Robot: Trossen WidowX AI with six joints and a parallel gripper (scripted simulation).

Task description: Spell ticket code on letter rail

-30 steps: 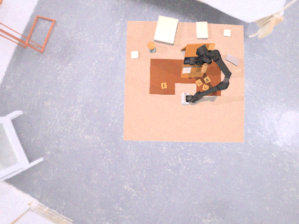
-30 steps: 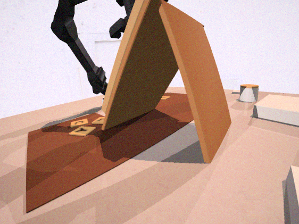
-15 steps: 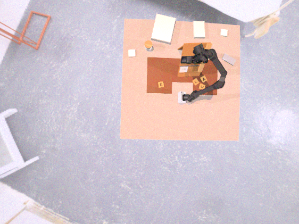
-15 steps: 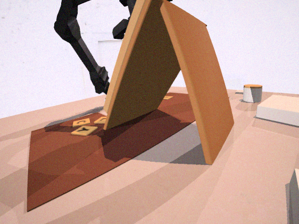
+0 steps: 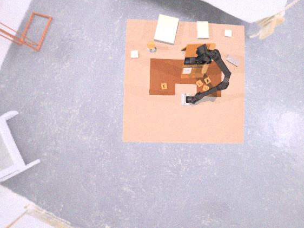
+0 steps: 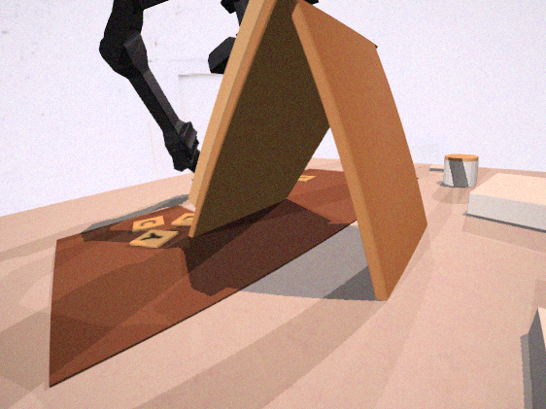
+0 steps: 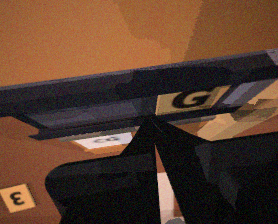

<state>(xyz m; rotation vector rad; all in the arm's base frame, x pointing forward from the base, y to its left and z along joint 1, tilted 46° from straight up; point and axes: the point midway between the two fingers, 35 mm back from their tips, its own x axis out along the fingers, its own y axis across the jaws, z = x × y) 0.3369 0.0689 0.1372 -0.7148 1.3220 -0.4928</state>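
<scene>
Right now the white ticket is 10 cm below my gripper tip, 6 cm to the left of it and 5 cm behind it. From my gripper tip the other things lie so: large white box: 40 cm ahead, 26 cm to the left, 16 cm below; then brown mat: 18 cm below, 14 cm behind, 5 cm to the left; then capped canister: 42 cm to the left, 20 cm ahead, 14 cm below.
</scene>
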